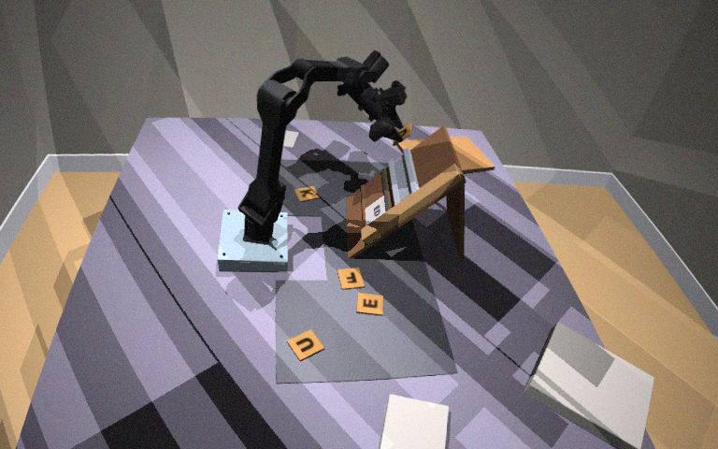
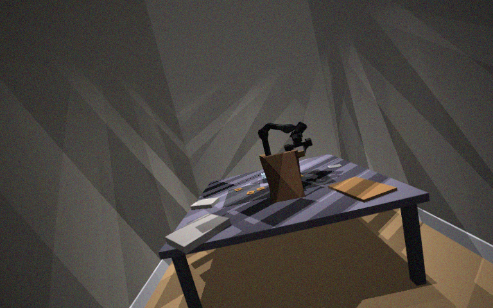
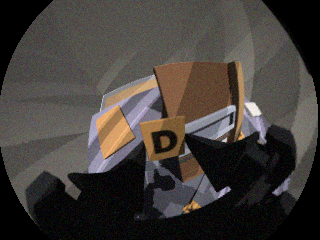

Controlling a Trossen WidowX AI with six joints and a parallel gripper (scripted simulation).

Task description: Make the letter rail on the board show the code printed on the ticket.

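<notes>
Right now my gripper tip is 170 mm to the left of the white ticket, 140 mm above it and 50 mm past it. Also, from my gripper tip: white card (350 mm behind, 260 mm to the left, 220 mm below); flat wooden slab (270 mm to the left, 220 mm ahead, 210 mm below); dark grey mat (230 mm to the right, 220 mm below, 140 mm behind).
</notes>
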